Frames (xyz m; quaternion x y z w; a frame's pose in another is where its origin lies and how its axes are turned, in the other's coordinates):
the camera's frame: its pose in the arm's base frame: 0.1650 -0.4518 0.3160 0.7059 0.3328 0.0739 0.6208
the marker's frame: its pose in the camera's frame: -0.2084 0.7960 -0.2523 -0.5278 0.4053 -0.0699 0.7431
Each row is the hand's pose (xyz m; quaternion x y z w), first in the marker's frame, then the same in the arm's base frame.
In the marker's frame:
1: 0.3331 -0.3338 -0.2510 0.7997 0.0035 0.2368 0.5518
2: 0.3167 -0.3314 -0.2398 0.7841 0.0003 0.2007 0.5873
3: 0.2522 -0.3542 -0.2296 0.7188 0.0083 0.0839 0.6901
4: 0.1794 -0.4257 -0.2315 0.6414 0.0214 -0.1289 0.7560
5: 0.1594 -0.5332 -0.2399 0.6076 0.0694 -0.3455 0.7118
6: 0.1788 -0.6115 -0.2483 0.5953 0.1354 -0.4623 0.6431
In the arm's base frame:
1: 0.1460 -0.3360 0.6398 0.7614 0.6279 0.0212 0.1598
2: 0.1537 -0.3450 0.6559 0.7386 0.6416 0.0200 0.2058
3: 0.1722 -0.4062 0.6822 0.6442 0.6855 0.0208 0.3388
4: 0.2053 -0.5025 0.6748 0.4845 0.7222 -0.0565 0.4903
5: 0.2534 -0.5760 0.6091 0.3214 0.7486 -0.2059 0.5421
6: 0.2876 -0.6025 0.5406 0.2121 0.7711 -0.3049 0.5172

